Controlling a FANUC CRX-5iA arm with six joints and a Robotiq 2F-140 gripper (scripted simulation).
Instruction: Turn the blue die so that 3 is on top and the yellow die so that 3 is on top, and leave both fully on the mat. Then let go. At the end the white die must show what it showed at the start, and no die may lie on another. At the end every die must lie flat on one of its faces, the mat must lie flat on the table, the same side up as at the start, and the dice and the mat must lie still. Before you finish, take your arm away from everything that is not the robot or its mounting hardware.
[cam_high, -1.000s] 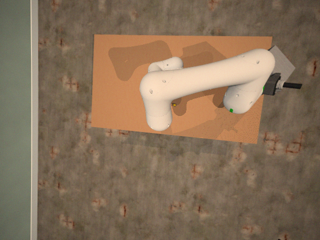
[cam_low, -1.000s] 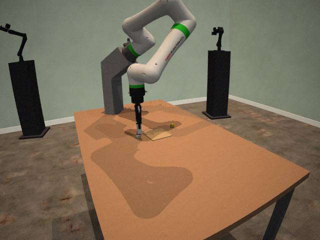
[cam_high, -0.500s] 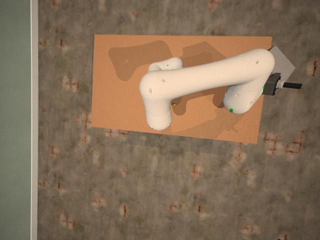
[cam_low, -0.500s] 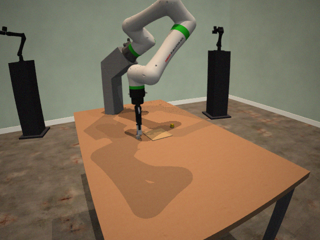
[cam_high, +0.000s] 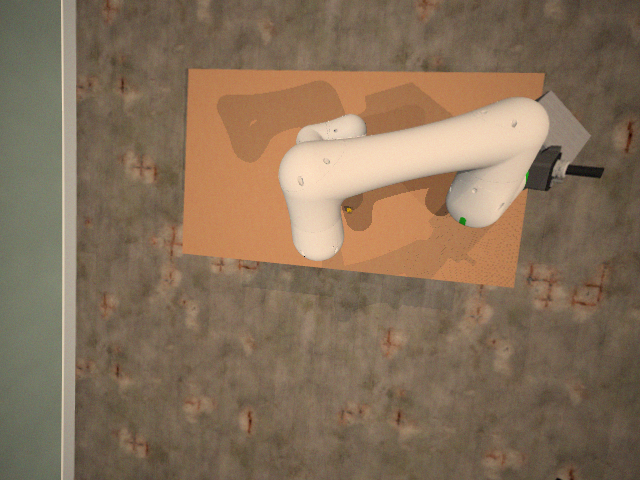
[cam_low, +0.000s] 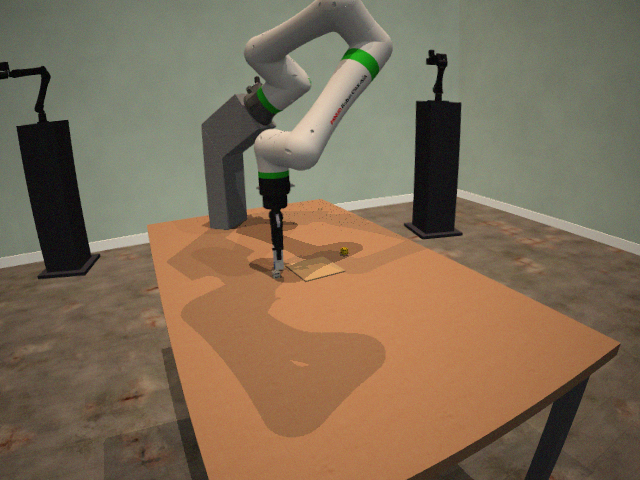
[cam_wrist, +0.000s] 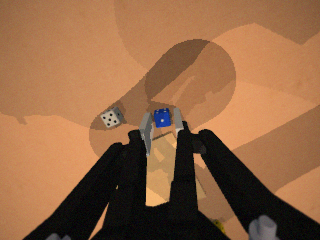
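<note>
Right now the blue die is 3 cm below my hand. Round my hand: yellow die 7 cm behind, 24 cm to the left, 3 cm below; white die 7 cm ahead, 2 cm to the right, 3 cm below; tan mat 4 cm ahead, 11 cm to the left, 3 cm below.
</note>
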